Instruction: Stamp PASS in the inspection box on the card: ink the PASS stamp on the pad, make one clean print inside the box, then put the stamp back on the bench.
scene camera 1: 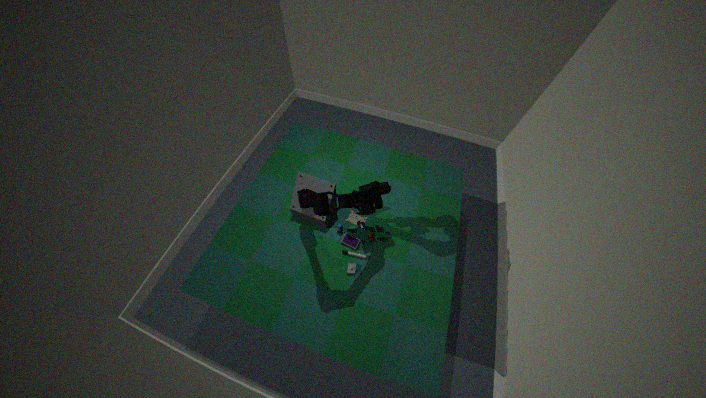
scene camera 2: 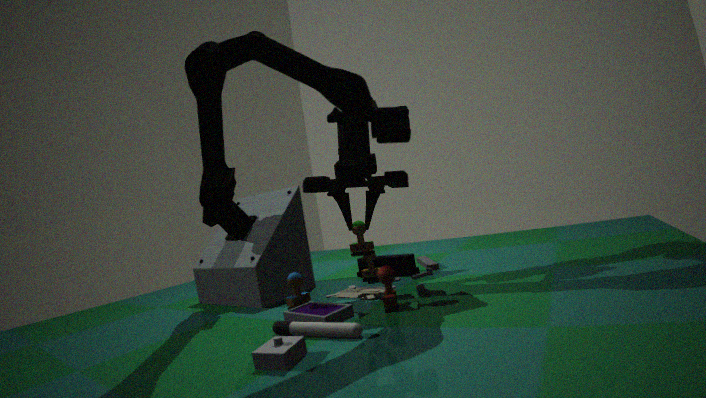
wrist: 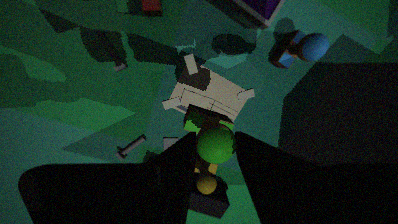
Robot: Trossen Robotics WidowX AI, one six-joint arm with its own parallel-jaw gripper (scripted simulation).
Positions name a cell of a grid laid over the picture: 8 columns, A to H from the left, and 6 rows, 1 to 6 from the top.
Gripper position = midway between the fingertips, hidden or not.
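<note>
Scene camera 2 shows the gripper (scene camera 2: E4) and a grey box (scene camera 2: D6). In the wrist view there is a green-knobbed stamp (wrist: E4), and the gripper (wrist: E4) appears as well, while the grey box is out of frame in the wrist view.
</note>
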